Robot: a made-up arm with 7 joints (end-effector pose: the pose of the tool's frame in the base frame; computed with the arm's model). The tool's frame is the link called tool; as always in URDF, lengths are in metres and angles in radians. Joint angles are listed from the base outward.
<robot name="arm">
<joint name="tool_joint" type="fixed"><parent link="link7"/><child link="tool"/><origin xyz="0 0 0"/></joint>
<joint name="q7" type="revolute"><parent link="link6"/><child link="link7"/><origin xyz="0.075 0 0" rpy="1.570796 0 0"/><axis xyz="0 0 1"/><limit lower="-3.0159" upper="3.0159" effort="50" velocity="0.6"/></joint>
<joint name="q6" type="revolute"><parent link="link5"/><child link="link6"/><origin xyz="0 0 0" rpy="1.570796 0 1.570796"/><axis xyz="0 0 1"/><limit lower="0.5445" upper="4.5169" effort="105" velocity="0.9"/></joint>
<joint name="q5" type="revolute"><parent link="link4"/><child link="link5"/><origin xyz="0.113 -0.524 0" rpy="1.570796 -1.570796 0"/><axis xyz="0 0 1"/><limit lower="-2.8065" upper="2.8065" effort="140" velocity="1.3"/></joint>
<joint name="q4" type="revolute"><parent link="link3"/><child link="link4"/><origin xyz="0.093 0 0" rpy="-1.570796 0 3.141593"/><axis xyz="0 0 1"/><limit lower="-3.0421" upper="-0.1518" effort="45" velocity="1.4"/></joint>
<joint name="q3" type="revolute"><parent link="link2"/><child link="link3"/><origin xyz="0.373 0 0" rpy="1.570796 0 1.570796"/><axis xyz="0 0 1"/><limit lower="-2.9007" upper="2.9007" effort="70" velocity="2.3"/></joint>
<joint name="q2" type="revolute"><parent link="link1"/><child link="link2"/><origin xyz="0 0 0" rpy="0 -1.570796 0"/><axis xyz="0 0 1"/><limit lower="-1.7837" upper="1.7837" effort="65" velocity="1.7"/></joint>
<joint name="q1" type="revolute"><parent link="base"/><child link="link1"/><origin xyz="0 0 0.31" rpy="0 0 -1.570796"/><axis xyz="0 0 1"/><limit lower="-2.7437" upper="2.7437" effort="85" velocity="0.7"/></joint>
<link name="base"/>
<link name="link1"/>
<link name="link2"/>
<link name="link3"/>
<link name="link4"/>
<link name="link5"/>
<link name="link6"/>
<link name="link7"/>
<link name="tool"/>
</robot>
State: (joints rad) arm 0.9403 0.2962 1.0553 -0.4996 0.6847 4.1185 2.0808
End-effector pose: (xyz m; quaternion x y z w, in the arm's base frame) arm 0.0903 0.3768 1.0876 0.2007 0.3508 0.5812 0.7064
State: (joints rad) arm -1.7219 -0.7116 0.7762 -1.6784 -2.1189 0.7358 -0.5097
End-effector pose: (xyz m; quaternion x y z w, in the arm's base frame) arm 0.4224 -0.1622 0.9909 0.1403 -0.5920 -0.5457 0.5763
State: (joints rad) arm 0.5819 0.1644 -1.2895 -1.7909 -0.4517 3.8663 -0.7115
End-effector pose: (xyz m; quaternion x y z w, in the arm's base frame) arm 0.5220 -0.3287 0.7025 0.5068 0.2811 0.5463 0.6048
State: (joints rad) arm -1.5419 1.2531 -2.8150 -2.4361 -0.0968 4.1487 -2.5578
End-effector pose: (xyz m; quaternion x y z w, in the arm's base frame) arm -0.1676 0.0297 0.8039 -0.2146 -0.0268 0.8733 0.4366
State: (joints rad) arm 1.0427 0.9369 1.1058 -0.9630 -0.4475 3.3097 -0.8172
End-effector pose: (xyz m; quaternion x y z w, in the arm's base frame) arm 0.0471 0.8370 0.6661 -0.2702 -0.5729 -0.6029 0.4851
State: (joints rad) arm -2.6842 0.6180 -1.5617 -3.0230 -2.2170 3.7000 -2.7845
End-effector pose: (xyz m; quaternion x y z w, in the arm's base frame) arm -0.0861 0.2073 0.1987 0.9280 0.3454 0.0949 0.1022
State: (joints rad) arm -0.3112 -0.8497 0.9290 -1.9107 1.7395 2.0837 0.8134
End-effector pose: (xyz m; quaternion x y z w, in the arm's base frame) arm 0.2387 0.4762 0.8225 -0.7881 0.1757 0.0911 0.5829
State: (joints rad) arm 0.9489 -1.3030 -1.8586 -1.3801 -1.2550 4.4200 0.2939
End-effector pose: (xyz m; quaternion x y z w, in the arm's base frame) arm 0.0623 -0.7695 0.3407 0.2132 -0.1374 0.9249 0.2833
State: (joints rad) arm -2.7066 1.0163 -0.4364 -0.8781 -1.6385 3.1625 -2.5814
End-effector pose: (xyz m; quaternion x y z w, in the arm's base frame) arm -0.8557 -0.2738 0.3706 -0.5639 -0.5609 0.4745 0.3770
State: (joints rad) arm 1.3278 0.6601 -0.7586 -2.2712 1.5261 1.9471 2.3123
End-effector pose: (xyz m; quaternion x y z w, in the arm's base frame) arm 0.5272 0.2695 0.1068 0.1185 -0.9190 -0.3421 0.1560
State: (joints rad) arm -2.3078 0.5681 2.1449 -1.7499 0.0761 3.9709 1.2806
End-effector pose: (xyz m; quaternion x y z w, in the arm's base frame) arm 0.3790 -0.3143 0.8584 -0.0544 0.3731 -0.7149 0.5888
